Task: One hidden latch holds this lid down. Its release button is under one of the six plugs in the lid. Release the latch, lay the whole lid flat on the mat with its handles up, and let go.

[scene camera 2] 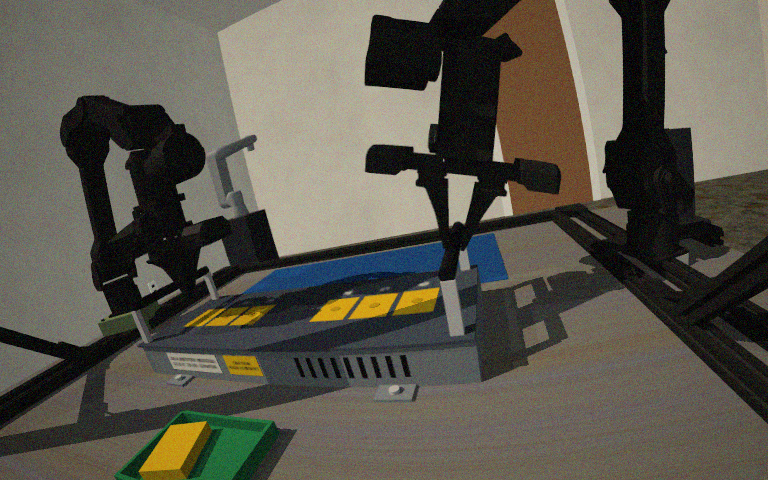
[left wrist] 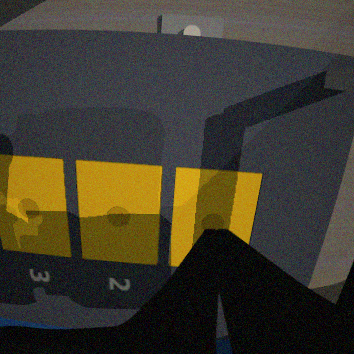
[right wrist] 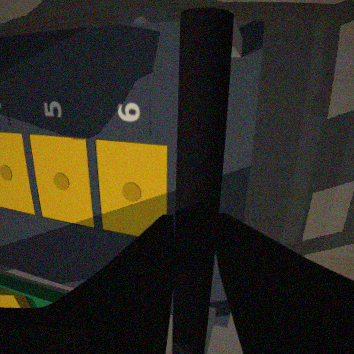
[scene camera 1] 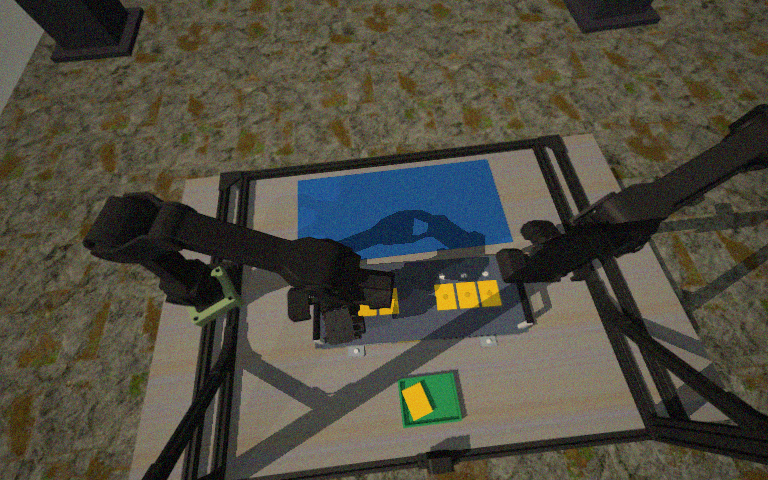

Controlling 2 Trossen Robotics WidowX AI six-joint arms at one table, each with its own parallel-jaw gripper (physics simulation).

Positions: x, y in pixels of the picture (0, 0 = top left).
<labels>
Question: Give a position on a yellow plug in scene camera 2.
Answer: At 419, 301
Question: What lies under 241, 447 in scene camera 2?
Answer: A green tray.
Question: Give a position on a yellow plug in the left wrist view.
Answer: At 118, 203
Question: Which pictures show the right gripper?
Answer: Scene camera 2, the right wrist view and scene camera 1 only.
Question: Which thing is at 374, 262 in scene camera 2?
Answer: A blue mat.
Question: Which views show the left gripper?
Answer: Scene camera 2, the left wrist view and scene camera 1 only.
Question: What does the yellow plug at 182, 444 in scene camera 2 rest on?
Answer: A green tray.
</labels>
